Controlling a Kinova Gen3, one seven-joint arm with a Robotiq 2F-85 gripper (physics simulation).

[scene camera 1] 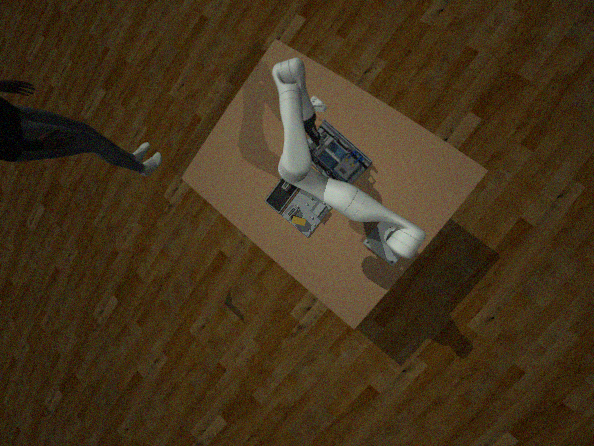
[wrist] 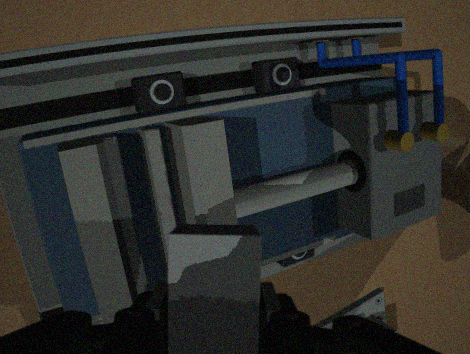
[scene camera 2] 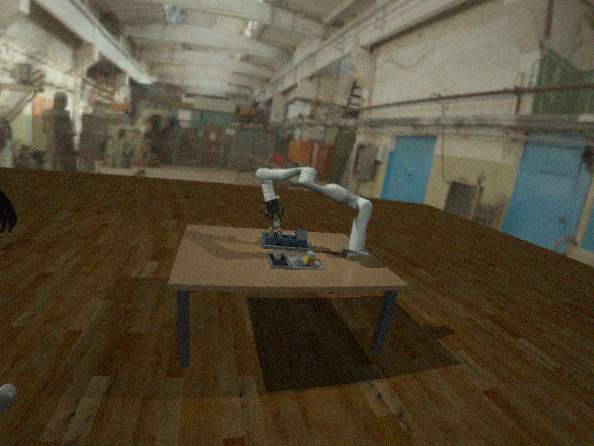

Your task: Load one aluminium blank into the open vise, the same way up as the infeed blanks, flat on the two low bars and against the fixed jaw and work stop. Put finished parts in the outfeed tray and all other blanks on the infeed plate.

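Pixels of known places: gripper, between the fingertips: (scene camera 1: 315, 143) (wrist: 215, 304) (scene camera 2: 277, 224); arm's base, origin of its link: (scene camera 2: 355, 248).
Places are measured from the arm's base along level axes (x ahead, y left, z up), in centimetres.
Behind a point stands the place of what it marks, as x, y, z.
My gripper (scene camera 1: 317, 142) {48.2, -18.7, 9.6} (scene camera 2: 275, 219) {48.2, -18.7, 9.6} (wrist: 215, 304) {48.2, -18.7, 9.6} is shut on a grey aluminium blank (scene camera 2: 277, 224) {49.4, -16.4, 10.6} (wrist: 215, 270) {47.9, -21.4, 11.7}, above the vise. In the wrist view the blank covers the near end of the vise's light moving jaw (wrist: 210, 172) {45.0, -22.5, 5.5}. Another light block (wrist: 87, 190) {50.5, -24.5, 5.5} stands across the blue vise bed (wrist: 295, 137) {37.9, -20.5, 1.9} at the left. A dark gap with a thin light strip (wrist: 159, 175) {47.0, -23.1, 3.9} lies between them. The held blank's underside and its height over the vise cannot be judged. The grey infeed plate (scene camera 1: 316, 210) {35.6, 6.5, 0.3} carries a yellow object (scene camera 1: 298, 220) {40.6, 14.6, 1.2} (scene camera 2: 309, 258) {41.7, 16.5, 1.5}; the dark outfeed tray (scene camera 1: 276, 198) {56.9, 11.0, -3.4} adjoins it.
A grey end block (wrist: 405, 182) {33.0, -15.3, 5.5} with blue pipes (wrist: 402, 100) {33.0, -21.2, 6.8} and yellow fittings stands at the vise's right end, joined to the jaw by a round rod (wrist: 295, 187) {40.4, -18.8, 4.5}. Dark clamps (wrist: 159, 92) {44.3, -26.4, -0.3} (wrist: 276, 75) {36.4, -24.3, -0.3} line the far side. A person's legs (scene camera 1: 70, 132) show beside the table (scene camera 1: 410, 145) {13.3, -39.1, -4.1}.
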